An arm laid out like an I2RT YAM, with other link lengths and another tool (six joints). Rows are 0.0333 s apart.
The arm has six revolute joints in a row. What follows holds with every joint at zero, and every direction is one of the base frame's. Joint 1 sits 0.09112 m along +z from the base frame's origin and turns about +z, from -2.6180 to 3.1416 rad. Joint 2 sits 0.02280 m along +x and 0.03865 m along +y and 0.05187 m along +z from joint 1 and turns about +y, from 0.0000 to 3.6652 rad. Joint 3 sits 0.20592 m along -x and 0.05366 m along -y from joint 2 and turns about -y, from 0.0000 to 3.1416 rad. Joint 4 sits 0.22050 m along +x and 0.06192 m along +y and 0.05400 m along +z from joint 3 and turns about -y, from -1.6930 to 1.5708 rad. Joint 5 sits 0.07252 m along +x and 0.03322 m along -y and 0.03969 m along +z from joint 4 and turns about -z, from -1.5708 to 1.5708 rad. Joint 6 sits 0.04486 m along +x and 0.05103 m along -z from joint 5 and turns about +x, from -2.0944 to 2.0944 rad. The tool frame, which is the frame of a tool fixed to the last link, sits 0.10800 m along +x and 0.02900 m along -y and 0.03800 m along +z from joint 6; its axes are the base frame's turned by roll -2.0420, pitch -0.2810 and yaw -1.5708 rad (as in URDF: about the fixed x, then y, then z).
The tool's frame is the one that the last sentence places.
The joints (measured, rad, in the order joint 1, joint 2, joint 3, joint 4, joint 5, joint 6), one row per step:
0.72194 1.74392 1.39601 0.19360 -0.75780 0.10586
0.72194 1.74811 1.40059 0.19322 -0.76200 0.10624
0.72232 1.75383 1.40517 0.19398 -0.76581 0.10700
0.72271 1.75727 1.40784 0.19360 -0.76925 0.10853
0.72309 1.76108 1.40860 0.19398 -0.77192 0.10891
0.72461 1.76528 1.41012 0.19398 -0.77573 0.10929
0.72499 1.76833 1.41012 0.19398 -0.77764 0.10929
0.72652 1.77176 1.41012 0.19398 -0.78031 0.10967
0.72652 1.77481 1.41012 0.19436 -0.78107 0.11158
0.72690 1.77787 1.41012 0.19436 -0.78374 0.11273
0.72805 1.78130 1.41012 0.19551 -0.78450 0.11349
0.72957 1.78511 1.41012 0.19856 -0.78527 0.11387
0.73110 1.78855 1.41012 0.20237 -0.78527 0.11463
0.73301 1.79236 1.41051 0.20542 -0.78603 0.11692
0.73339 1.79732 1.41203 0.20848 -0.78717 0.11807
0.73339 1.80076 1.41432 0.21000 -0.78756 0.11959
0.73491 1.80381 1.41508 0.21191 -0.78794 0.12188
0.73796 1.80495 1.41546 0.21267 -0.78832 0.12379
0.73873 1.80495 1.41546 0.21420 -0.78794 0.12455
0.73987 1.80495 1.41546 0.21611 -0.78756 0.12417
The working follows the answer.
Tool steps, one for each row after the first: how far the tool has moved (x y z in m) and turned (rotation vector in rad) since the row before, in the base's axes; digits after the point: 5 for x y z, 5 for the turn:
0.00003 0.00076 -0.00002 0.00052 0.00080 0.00411
0.00015 0.00103 -0.00053 0.00025 0.00143 0.00406
-0.00012 0.00071 -0.00055 -0.00025 0.00273 0.00362
-0.00004 0.00068 -0.00136 -0.00143 0.00266 0.00297
-0.00060 0.00113 -0.00129 -0.00130 0.00279 0.00524
-0.00006 0.00053 -0.00141 -0.00179 0.00249 0.00226
-0.00058 0.00095 -0.00159 -0.00192 0.00324 0.00412
0.00032 0.00035 -0.00142 -0.00157 0.00397 0.00052
-0.00015 0.00055 -0.00145 -0.00163 0.00373 0.00287
-0.00013 0.00075 -0.00140 -0.00138 0.00254 0.00181
-0.00024 0.00092 -0.00118 -0.00039 0.00103 0.00223
-0.00016 0.00086 -0.00088 0.00028 0.00048 0.00144
-0.00034 0.00104 -0.00109 -0.00005 0.00263 0.00237
0.00036 0.00074 -0.00110 -0.00006 0.00156 0.00136
0.00047 0.00045 -0.00039 0.00036 0.00128 0.00020
-0.00022 0.00082 -0.00082 -0.00011 0.00260 0.00161
-0.00110 0.00107 -0.00029 0.00012 0.00194 0.00319
-0.00022 0.00023 0.00028 0.00101 -0.00042 0.00030
-0.00040 0.00035 0.00040 0.00122 -0.00183 0.00081

Tool pose at each row, in the base's axes (x y z in m, rotation vector in rad; rounded; the steps above come from the unrounded poses):
0.30598 0.39586 0.31284 -2.15451 0.04385 -0.11832
0.30602 0.39662 0.31282 -2.15403 0.03991 -0.11506
0.30617 0.39765 0.31230 -2.15387 0.03637 -0.11117
0.30605 0.39836 0.31174 -2.15427 0.03404 -0.10614
0.30601 0.39904 0.31038 -2.15584 0.03231 -0.10161
0.30541 0.40017 0.30909 -2.15726 0.02821 -0.09562
0.30535 0.40070 0.30768 -2.15917 0.02713 -0.09168
0.30477 0.40166 0.30609 -2.16124 0.02447 -0.08587
0.30509 0.40201 0.30467 -2.16299 0.02613 -0.08132
0.30494 0.40256 0.30322 -2.16478 0.02511 -0.07568
0.30480 0.40332 0.30181 -2.16626 0.02458 -0.07193
0.30457 0.40424 0.30063 -2.16668 0.02274 -0.06954
0.30441 0.40509 0.29975 -2.16641 0.02147 -0.06819
0.30407 0.40613 0.29867 -2.16655 0.02041 -0.06397
0.30444 0.40687 0.29756 -2.16666 0.01982 -0.06151
0.30491 0.40732 0.29717 -2.16634 0.02036 -0.06000
0.30469 0.40814 0.29635 -2.16653 0.02010 -0.05627
0.30360 0.40921 0.29606 -2.16647 0.01776 -0.05233
0.30338 0.40944 0.29634 -2.16545 0.01722 -0.05260
0.30297 0.40979 0.29674 -2.16417 0.01531 -0.05409

